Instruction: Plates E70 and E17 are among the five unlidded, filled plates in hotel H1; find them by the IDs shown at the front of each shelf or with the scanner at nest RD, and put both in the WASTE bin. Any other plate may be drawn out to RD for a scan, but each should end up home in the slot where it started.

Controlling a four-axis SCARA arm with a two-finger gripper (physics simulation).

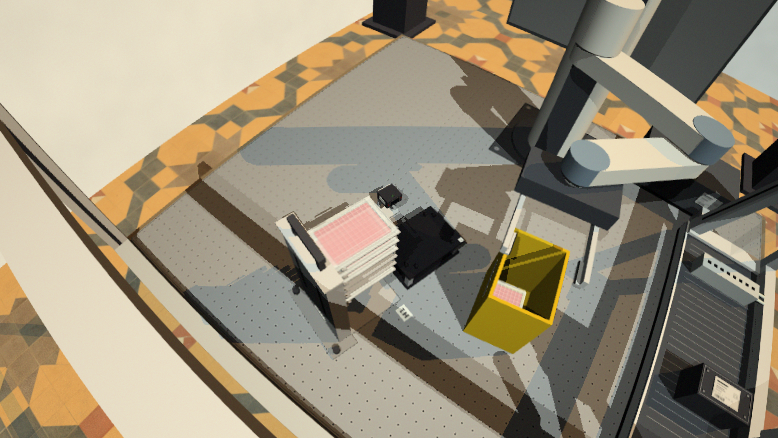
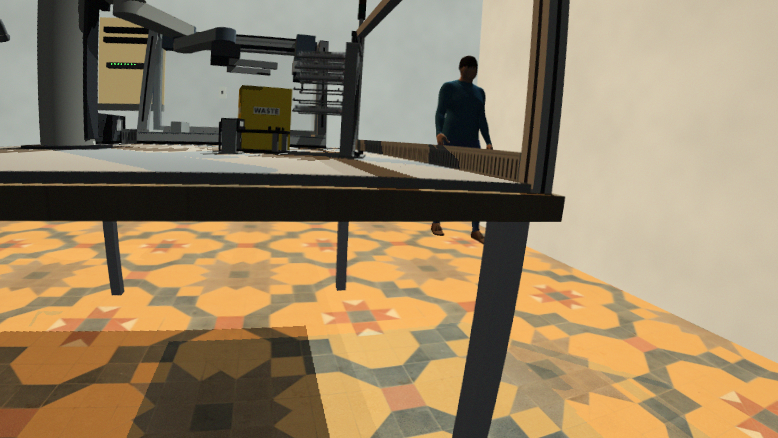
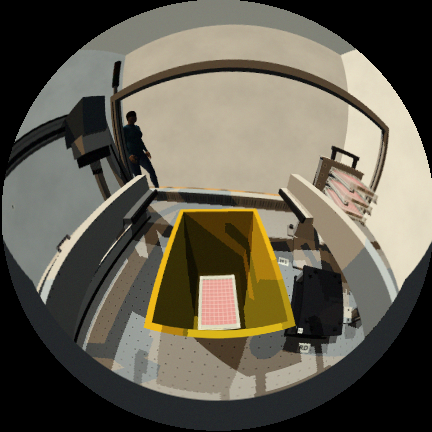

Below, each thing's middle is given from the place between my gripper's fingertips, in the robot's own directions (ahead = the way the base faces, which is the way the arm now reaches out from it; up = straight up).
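Labels:
Hotel H1 [image 1: 334, 302]: 310 mm to the right of my hand, 210 mm ahead of it, 130 mm below it. Dark control box [image 1: 722, 181]: far behind my hand, far to the left of it, a fair way below it. Nest RD [image 1: 424, 240]: 40 mm behind my hand, 240 mm to the right of it, 210 mm below it.

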